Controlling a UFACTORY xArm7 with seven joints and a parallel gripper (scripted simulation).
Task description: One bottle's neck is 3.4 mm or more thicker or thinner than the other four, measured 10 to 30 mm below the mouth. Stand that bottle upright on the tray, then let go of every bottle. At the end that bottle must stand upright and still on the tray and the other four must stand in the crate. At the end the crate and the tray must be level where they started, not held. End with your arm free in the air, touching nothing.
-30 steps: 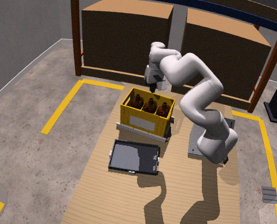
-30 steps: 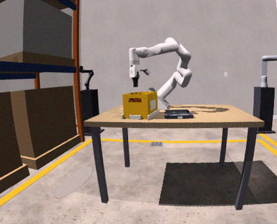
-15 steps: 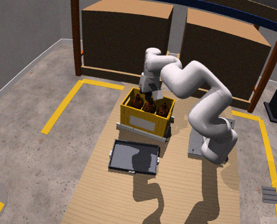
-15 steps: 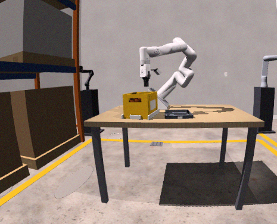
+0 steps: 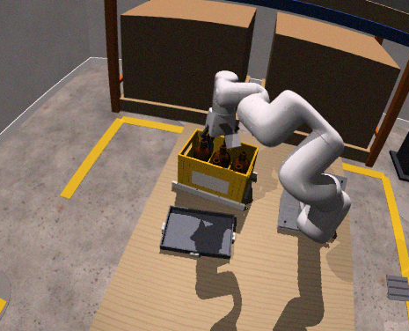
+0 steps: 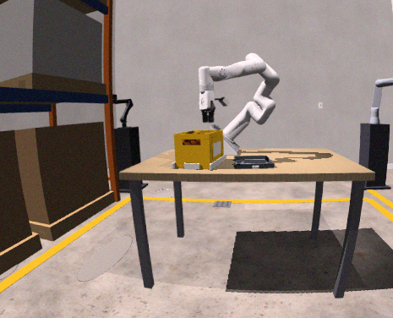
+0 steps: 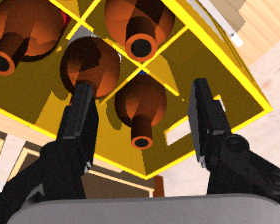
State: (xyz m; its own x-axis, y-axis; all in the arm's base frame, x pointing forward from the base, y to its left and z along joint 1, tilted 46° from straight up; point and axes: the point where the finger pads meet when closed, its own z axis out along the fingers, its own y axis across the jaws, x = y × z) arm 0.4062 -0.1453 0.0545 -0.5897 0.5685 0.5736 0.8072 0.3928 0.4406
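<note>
The yellow crate lies 5 cm to the right of my hand and 16 cm below it. The rest, counted from my hand: dark grey tray (1 cm ahead, 23 cm to the left, 23 cm below).
</note>
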